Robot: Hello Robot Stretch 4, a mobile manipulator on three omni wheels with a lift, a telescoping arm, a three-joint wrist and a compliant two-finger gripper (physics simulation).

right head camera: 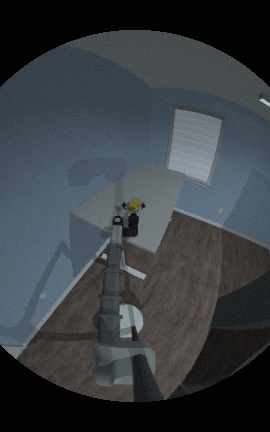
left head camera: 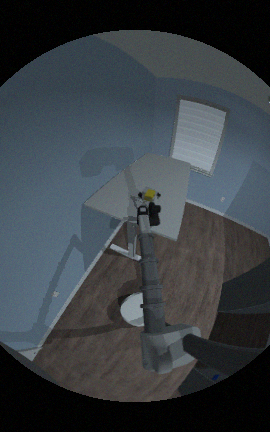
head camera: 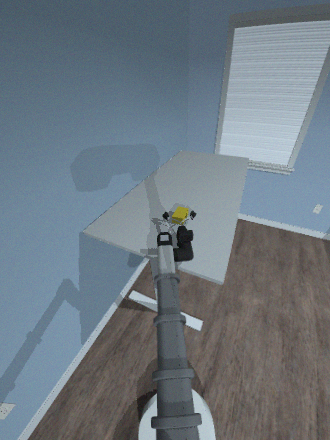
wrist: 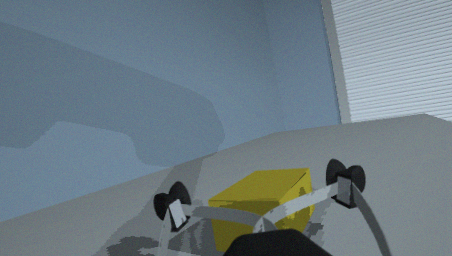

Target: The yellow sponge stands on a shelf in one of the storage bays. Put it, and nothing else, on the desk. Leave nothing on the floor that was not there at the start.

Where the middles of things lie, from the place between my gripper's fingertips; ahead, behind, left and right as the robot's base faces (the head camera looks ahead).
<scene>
Right now the yellow sponge [wrist: 261, 191] is 1 cm to the right of my hand and 2 cm below it.
</scene>
